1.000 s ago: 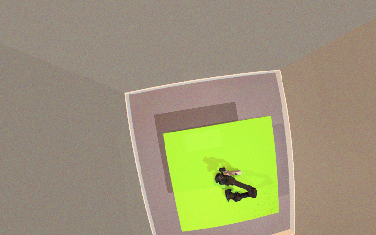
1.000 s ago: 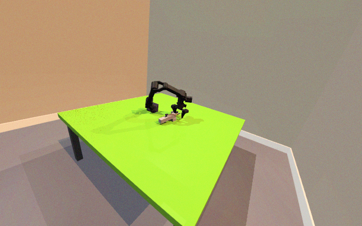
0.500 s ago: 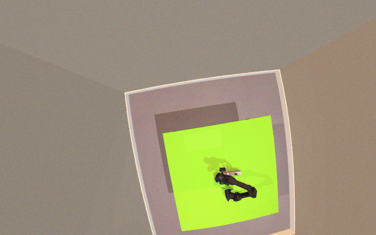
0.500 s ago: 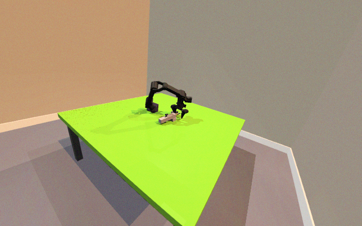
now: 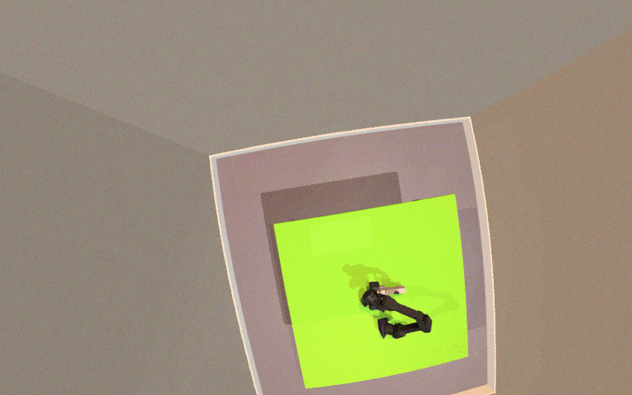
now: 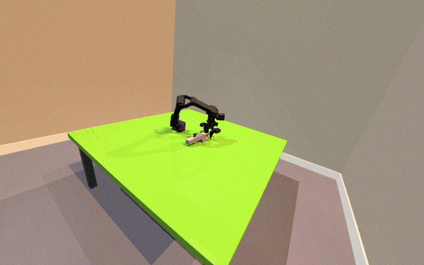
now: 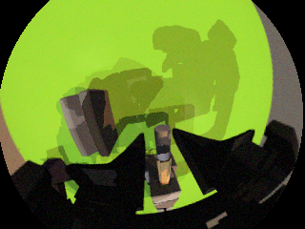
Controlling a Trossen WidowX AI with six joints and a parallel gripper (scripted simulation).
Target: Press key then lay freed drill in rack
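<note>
The drill lies 40 mm to the right of my gripper tip and 30 mm above it. Also, from my gripper tip: holder block (140 mm to the right, 20 mm above); then slotted rack (80 mm behind, 30 mm to the left); then small dark key (10 mm behind, 160 mm to the right, 40 mm above).
</note>
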